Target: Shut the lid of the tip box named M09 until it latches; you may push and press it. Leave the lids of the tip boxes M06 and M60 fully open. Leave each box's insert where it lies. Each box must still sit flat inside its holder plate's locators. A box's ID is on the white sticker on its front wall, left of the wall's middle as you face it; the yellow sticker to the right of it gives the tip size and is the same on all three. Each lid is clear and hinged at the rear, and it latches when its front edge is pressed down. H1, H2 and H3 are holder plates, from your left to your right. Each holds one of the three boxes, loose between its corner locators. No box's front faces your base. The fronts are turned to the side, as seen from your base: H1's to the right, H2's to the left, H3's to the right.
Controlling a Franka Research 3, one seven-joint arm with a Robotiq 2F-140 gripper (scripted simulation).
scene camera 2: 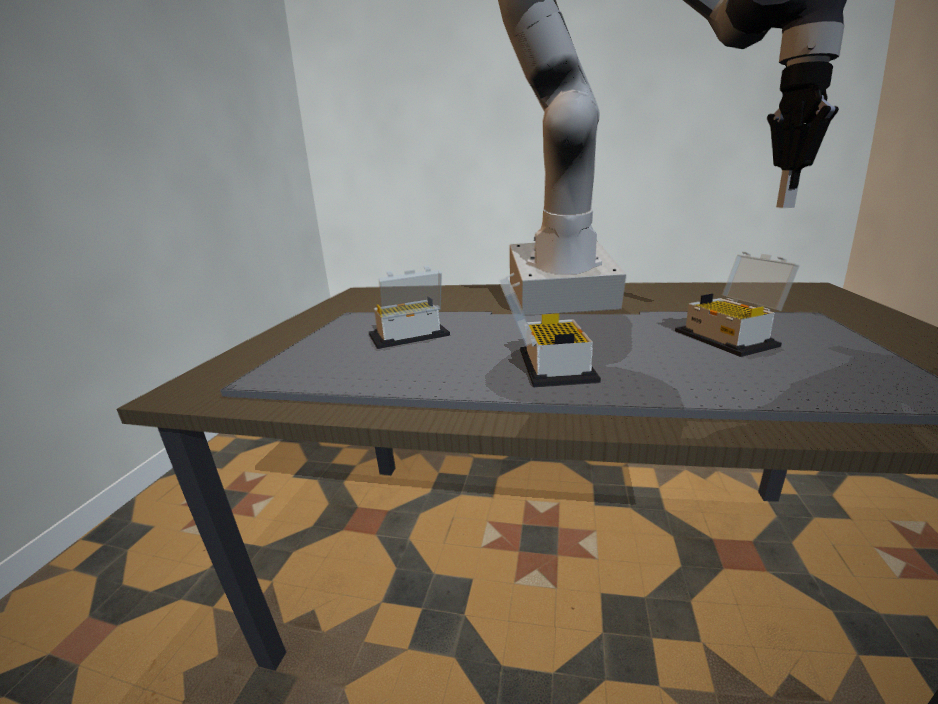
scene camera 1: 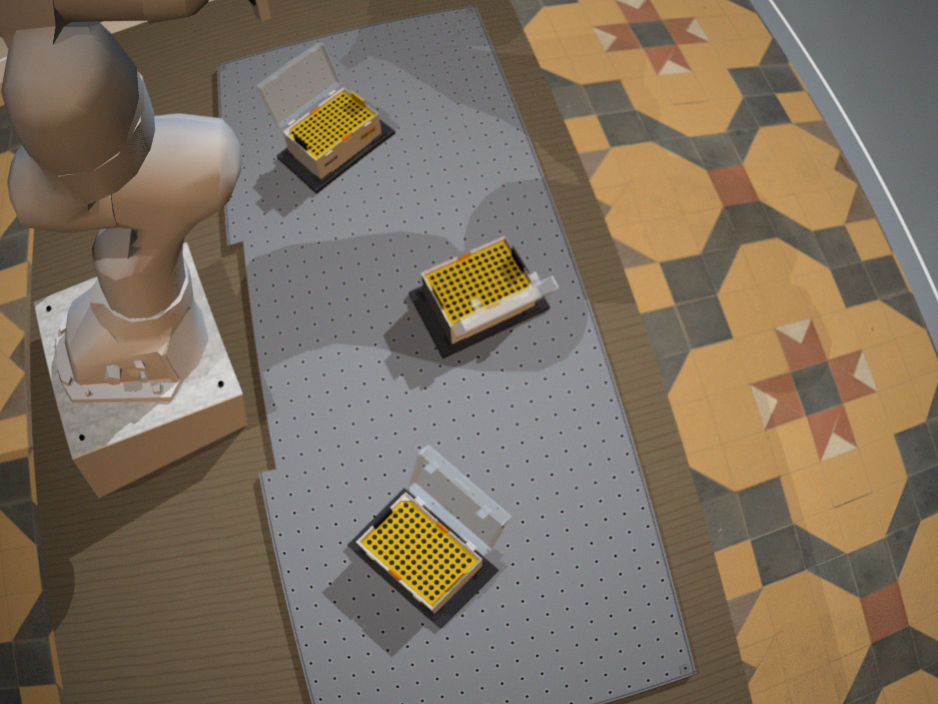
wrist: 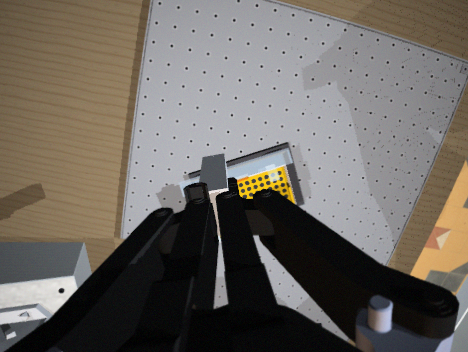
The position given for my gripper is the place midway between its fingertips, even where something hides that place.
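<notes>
Visible to me: a black holder plate [scene camera 1: 302, 172], a tip box [scene camera 1: 353, 142], a tip box [scene camera 1: 431, 297] and a tip box [scene camera 1: 405, 497]. My gripper [scene camera 2: 785, 207] is visible too, also in the wrist view [wrist: 216, 172].
</notes>
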